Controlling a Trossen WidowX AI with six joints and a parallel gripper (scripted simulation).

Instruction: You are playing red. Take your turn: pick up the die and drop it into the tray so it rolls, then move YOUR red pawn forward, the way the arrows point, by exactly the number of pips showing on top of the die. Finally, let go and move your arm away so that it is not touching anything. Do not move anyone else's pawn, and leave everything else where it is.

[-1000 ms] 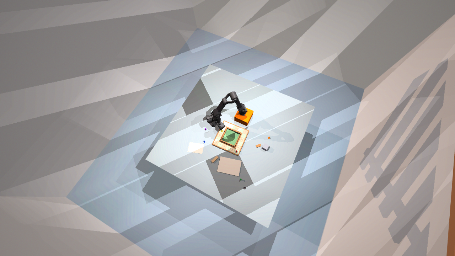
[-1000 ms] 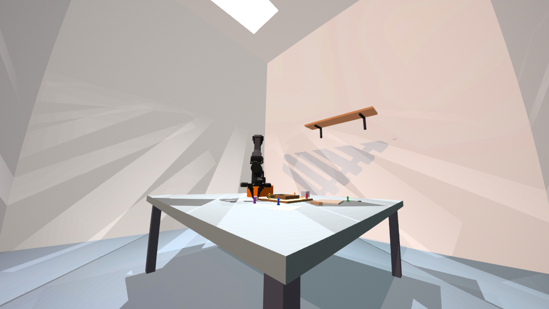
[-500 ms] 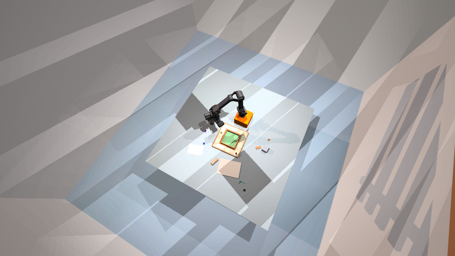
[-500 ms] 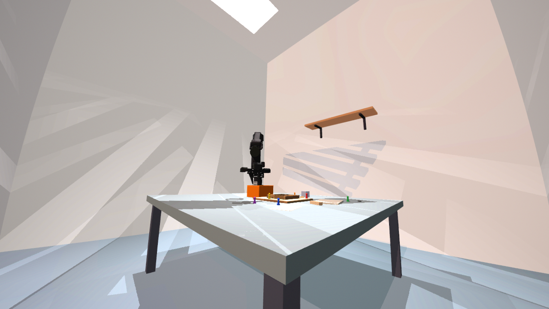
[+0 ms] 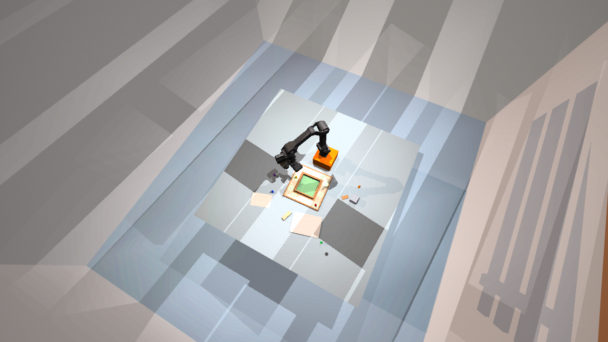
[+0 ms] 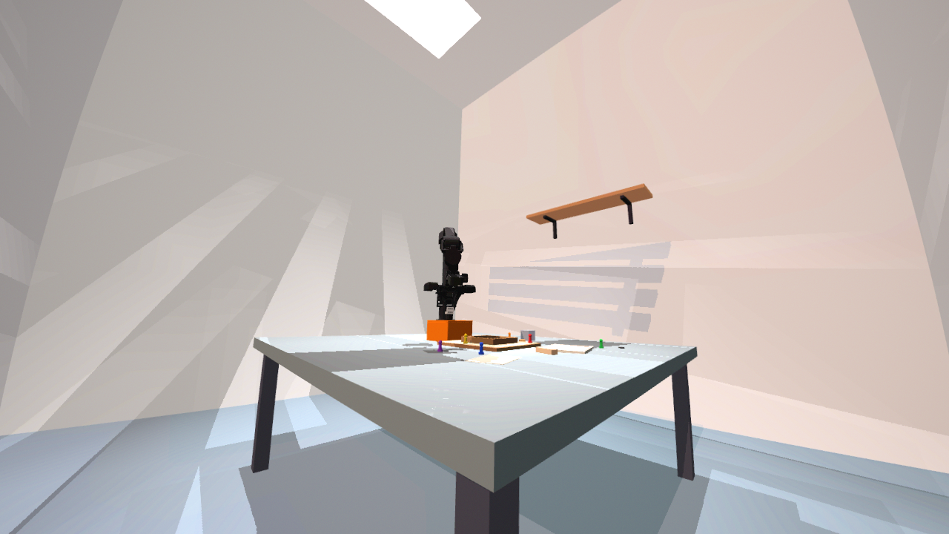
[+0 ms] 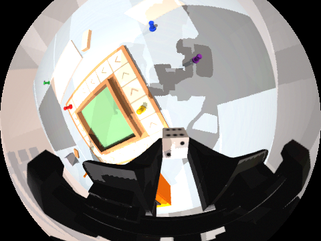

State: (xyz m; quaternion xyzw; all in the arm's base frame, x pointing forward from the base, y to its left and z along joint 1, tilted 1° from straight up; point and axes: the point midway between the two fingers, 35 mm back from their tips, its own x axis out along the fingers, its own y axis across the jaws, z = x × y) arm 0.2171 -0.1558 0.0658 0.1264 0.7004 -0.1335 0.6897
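Now: gripper tip 16 cm short of the red pawn, 28 cm to the right of it and 10 cm above it. Round my gripper tip: white die (right at my gripper tip); yellow pawn (4 cm ahead, 5 cm to the left, 10 cm below); purple pawn (10 cm ahead, 11 cm to the right, 11 cm below).
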